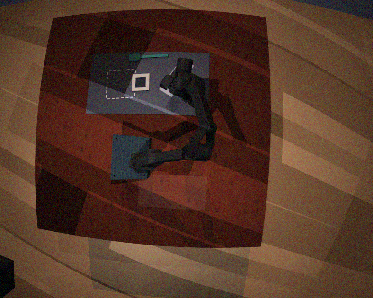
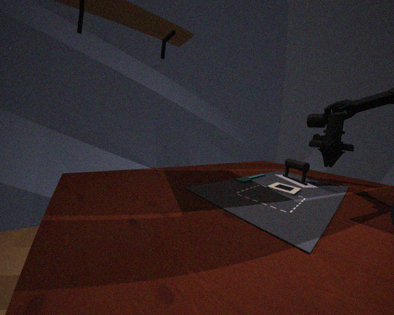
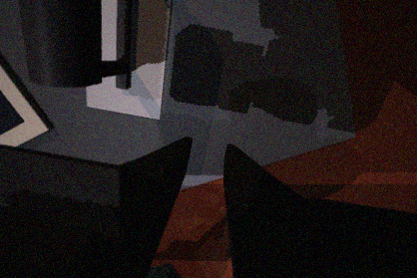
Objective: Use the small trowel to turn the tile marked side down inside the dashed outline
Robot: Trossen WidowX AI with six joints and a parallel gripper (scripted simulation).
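Right now the trowel is 130 mm ahead of my gripper tip, 40 mm to the left of it and 40 mm below it. From my gripper tip the other things lie so: teal flat tool (200 mm ahead, 240 mm to the left, 80 mm below); then white tile (60 mm ahead, 220 mm to the left, 80 mm below); then grey mat (70 mm ahead, 200 mm to the left, 100 mm below).
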